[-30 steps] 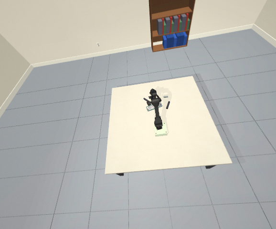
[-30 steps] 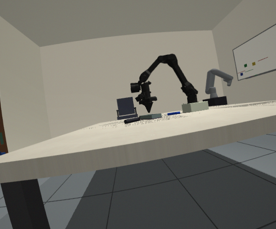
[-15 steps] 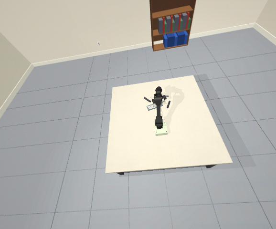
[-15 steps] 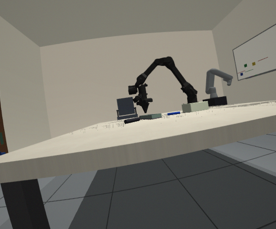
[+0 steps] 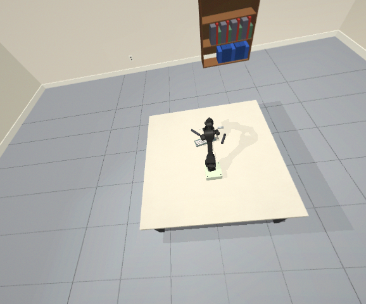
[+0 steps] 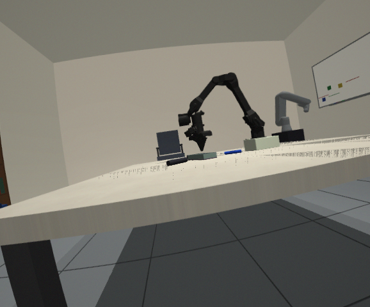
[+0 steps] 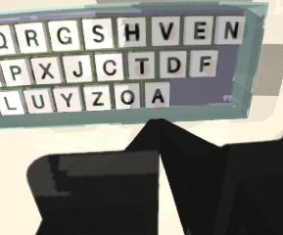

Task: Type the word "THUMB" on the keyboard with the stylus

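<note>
The blue stylus lies 130 mm behind my gripper tip, 40 mm to the left of it and 30 mm below it. From my gripper tip the other things lie so: white pen: 150 mm ahead, 10 mm to the left, 30 mm below; small grey block: 150 mm ahead, 160 mm to the right, 30 mm below; grey stylus tip: 110 mm behind, 20 mm to the left, 30 mm below.
</note>
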